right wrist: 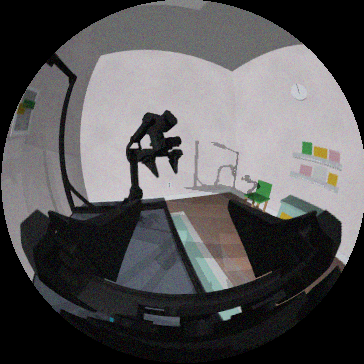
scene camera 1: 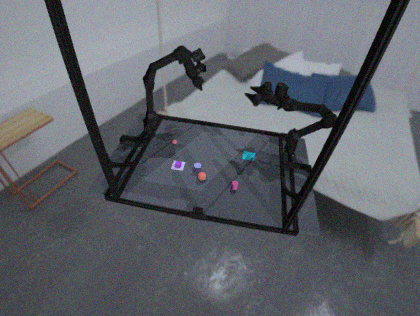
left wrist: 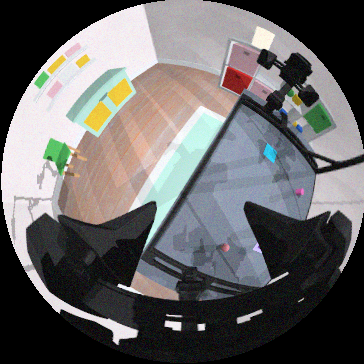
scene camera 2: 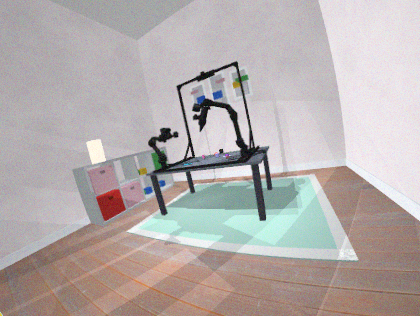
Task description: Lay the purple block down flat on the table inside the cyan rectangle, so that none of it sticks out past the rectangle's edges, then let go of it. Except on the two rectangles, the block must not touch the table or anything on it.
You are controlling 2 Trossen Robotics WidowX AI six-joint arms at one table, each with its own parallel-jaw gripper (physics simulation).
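Pixels of known places: left gripper, between the fingertips: (right wrist: 167, 175) (scene camera 1: 199, 87) (left wrist: 201, 206) (scene camera 2: 200, 131); right gripper, between the fingertips: (right wrist: 185, 203) (scene camera 1: 247, 90) (left wrist: 283, 75) (scene camera 2: 174, 133); left arm's base, origin of its link: (scene camera 1: 149, 132) (left wrist: 188, 274) (scene camera 2: 245, 155); right arm's base, origin of its link: (scene camera 1: 289, 150) (left wrist: 266, 109) (scene camera 2: 164, 167).
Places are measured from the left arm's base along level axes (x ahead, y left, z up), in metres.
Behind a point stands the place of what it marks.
Note:
The purple block (scene camera 1: 178, 164) @(y -0.345, x 0.105, z 0.000 m) sits on a pale lilac rectangle (scene camera 1: 173, 167) @(y -0.346, x 0.086, z -0.010 m) left of the table's middle in scene camera 1. The cyan rectangle (scene camera 1: 249, 156) @(y -0.396, x 0.548, z -0.018 m) (left wrist: 270, 152) @(y -0.392, x 0.546, z -0.018 m) lies bare, farther to the right in scene camera 1. My left gripper (scene camera 1: 201, 88) @(y 0.001, x 0.344, z 0.283 m) (scene camera 2: 201, 130) @(y 0.001, x 0.344, z 0.283 m) (left wrist: 201, 206) @(y 0.001, x 0.344, z 0.283 m) is open and empty, high above the far part of the table, pointing down. In the left wrist view its finger hides most of the lilac rectangle. My right gripper (scene camera 1: 247, 99) (scene camera 2: 177, 134) @(y -0.183, x 0.582, z 0.324 m) (right wrist: 185, 203) @(y -0.183, x 0.582, z 0.324 m) is open and empty, raised above the table and pointing sideways, away from both rectangles.
A blue-violet cylinder (scene camera 1: 197, 167) @(y -0.419, x 0.196, z 0.020 m) and an orange-red ball (scene camera 1: 202, 176) @(y -0.493, x 0.199, z 0.022 m) stand right of the block. A magenta cylinder (scene camera 1: 235, 185) @(y -0.605, x 0.347, z 0.019 m) (left wrist: 299, 192) @(y -0.577, x 0.344, z 0.013 m) stands nearer the front edge. A small pink-red ball (scene camera 1: 174, 142) @(y -0.153, x 0.131, z 0.004 m) (left wrist: 225, 247) @(y -0.137, x 0.141, z 0.012 m) lies behind the block. A black frame (scene camera 1: 245, 225) @(y -0.820, x 0.306, z -0.021 m) borders the table.

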